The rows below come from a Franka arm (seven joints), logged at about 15 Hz.
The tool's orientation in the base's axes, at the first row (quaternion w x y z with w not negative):
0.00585, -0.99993, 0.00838, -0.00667
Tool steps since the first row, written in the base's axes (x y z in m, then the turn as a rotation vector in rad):
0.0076, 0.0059, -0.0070, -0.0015, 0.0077, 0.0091
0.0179, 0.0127, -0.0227, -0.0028, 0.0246, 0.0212
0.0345, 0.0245, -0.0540, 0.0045, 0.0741, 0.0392
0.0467, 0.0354, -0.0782, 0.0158, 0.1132, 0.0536
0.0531, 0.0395, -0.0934, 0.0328, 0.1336, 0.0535
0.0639, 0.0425, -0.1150, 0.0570, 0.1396, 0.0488
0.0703, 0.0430, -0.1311, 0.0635, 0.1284, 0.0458
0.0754, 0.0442, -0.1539, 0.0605, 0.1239, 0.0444
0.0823, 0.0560, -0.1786, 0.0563, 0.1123, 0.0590
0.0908, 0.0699, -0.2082, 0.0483, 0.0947, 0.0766
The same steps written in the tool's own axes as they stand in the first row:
0.0074, -0.0059, 0.0072, -0.0015, -0.0078, -0.0090
0.0174, -0.0127, 0.0231, -0.0029, -0.0248, -0.0209
0.0334, -0.0244, 0.0547, 0.0038, -0.0746, -0.0383
0.0451, -0.0352, 0.0792, 0.0146, -0.1141, -0.0521
0.0512, -0.0393, 0.0946, 0.0313, -0.1348, -0.0515
0.0616, -0.0422, 0.1163, 0.0553, -0.1411, -0.0464
0.0678, -0.0426, 0.1325, 0.0619, -0.1300, -0.0435
0.0726, -0.0436, 0.1554, 0.0590, -0.1254, -0.0421
0.0790, -0.0553, 0.1803, 0.0552, -0.1139, -0.0569
0.0868, -0.0689, 0.2102, 0.0477, -0.0964, -0.0748

